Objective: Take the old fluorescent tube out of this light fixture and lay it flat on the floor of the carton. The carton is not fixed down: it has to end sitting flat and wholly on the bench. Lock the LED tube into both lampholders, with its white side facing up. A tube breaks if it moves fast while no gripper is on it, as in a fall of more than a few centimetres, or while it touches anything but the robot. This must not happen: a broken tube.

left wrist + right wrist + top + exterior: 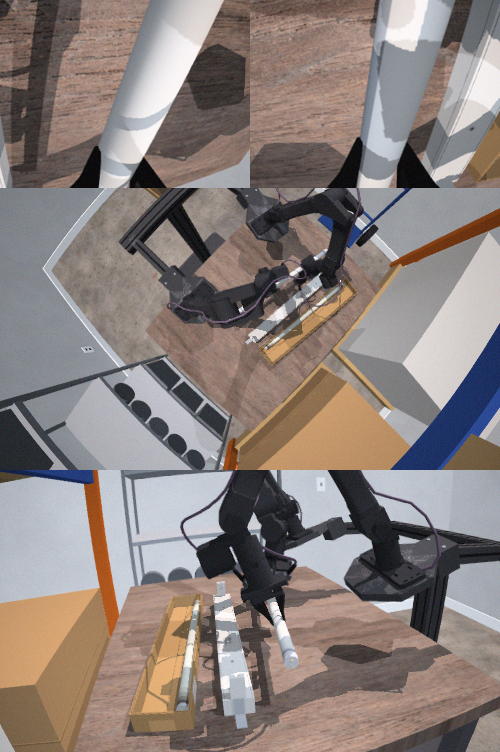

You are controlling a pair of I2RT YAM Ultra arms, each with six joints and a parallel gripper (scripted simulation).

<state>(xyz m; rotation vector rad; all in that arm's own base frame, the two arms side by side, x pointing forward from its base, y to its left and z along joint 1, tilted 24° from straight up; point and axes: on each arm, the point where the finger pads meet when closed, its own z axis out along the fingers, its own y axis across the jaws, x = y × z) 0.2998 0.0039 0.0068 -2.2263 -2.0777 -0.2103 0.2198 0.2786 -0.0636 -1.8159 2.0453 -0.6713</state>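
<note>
My right gripper is now 110 mm to the right of the LED tube, 30 mm short of it and 10 mm above it. The rest, counted from my right hand: old fluorescent tube (250 mm ahead, 100 mm below, 70 mm to the left); then carton (280 mm ahead, 90 mm below, 60 mm to the left); then grey light fixture (150 mm ahead, 70 mm to the left, 60 mm below).
The LED tube is 12 cm to the right of my left hand, 3 cm behind it and 1 cm below it. The rest, counted from my left hand: old fluorescent tube (19 cm ahead, 16 cm to the right, 10 cm below); carton (22 cm ahead, 17 cm to the right, 9 cm below); grey light fixture (16 cm to the right, 9 cm ahead, 6 cm below).
</note>
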